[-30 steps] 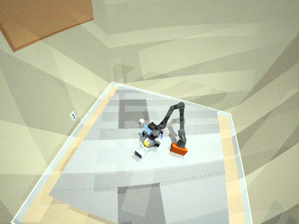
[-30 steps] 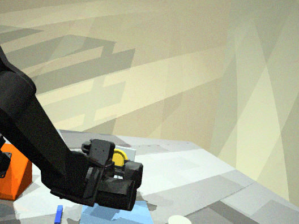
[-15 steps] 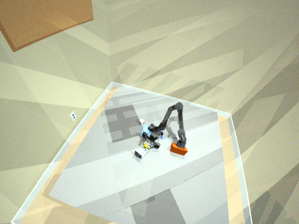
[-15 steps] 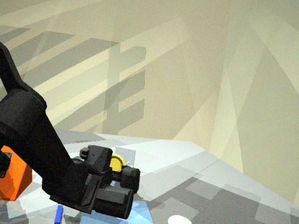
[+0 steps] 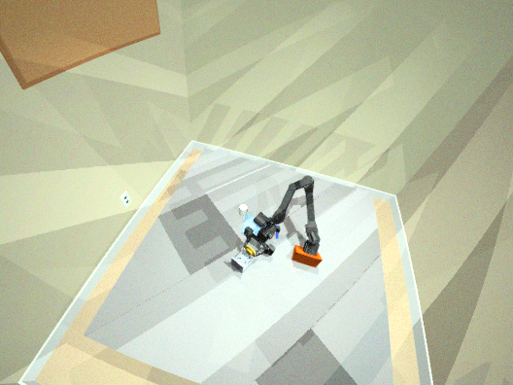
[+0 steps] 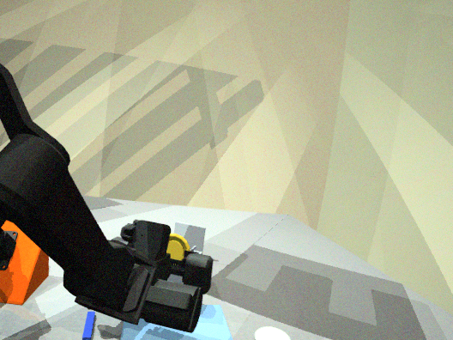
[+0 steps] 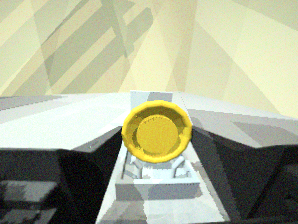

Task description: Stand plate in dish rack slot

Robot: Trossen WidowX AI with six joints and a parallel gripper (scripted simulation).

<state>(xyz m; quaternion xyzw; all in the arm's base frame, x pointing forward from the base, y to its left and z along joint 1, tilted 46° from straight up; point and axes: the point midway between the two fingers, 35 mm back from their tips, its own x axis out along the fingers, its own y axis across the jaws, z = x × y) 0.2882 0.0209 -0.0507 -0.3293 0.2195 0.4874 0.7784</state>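
Now: the yellow plate 1 cm to the right of my gripper tip. From my gripper tip the other things lie so: blue spoon: 20 cm to the right, 12 cm behind, 5 cm below; then grey dish rack: 3 cm below, 2 cm to the left, 1 cm ahead; then light blue mat: 19 cm to the right, 5 cm below.
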